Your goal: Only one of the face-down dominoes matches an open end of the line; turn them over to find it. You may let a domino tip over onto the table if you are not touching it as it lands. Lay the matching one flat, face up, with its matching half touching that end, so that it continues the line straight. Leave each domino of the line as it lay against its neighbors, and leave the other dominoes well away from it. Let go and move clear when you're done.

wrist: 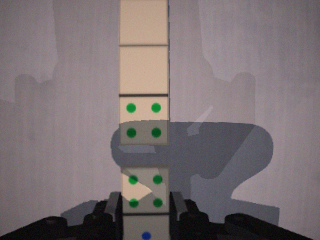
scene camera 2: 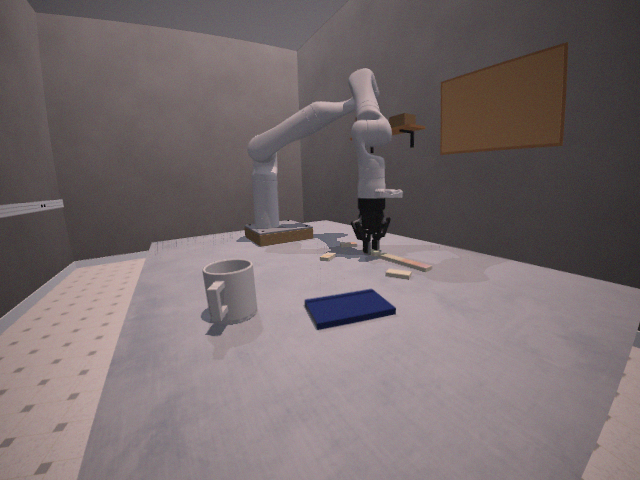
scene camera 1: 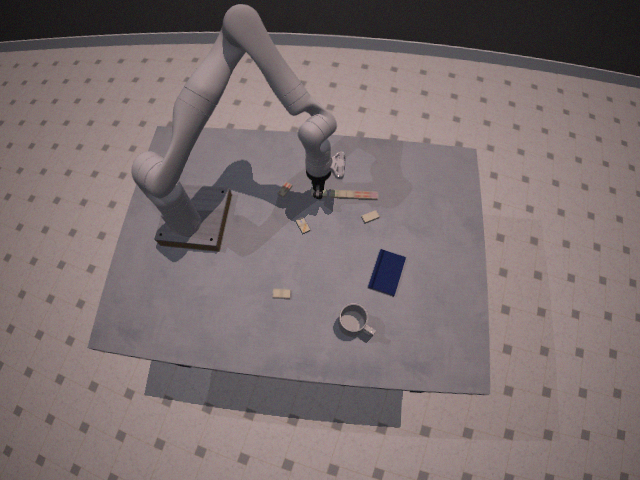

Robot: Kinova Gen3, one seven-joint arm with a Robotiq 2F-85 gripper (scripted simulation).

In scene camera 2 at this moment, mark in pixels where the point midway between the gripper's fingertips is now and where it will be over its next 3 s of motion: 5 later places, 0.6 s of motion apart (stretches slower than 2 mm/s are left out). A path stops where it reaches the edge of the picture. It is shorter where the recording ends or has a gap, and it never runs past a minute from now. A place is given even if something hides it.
My gripper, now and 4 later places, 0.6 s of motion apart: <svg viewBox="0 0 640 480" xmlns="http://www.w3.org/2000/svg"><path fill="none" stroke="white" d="M371 253L372 254L374 254L376 247L380 238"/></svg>
